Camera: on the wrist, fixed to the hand. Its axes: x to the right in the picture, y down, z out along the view.
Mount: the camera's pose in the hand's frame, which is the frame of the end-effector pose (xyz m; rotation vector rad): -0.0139 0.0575 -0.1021 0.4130 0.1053 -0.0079
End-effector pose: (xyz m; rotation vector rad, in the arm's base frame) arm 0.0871 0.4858 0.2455 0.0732 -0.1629 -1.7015
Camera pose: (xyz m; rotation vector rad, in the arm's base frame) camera 0.1599 0.4854 0.1527 0.4696 -0.4335 -1.6451
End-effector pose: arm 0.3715 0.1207 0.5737 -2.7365 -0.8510 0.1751
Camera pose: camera 0.4108 0.0449 0.6551 -2.3348 -0.7059 0.1805
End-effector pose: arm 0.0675 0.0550 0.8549 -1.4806 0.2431 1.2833
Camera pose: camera 0.0781 -0.0547 0.8127 -1.1918 0.5376 1.0715
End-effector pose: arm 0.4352 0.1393 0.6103 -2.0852 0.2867 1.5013
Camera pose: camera 0.4856 0.0342 0.6286 -1.8298 0.5754 1.2067
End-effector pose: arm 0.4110 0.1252 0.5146 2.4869 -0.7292 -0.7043
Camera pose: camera 0.4393 0.1177 0.6289 2.8718 -0.9006 -0.4548
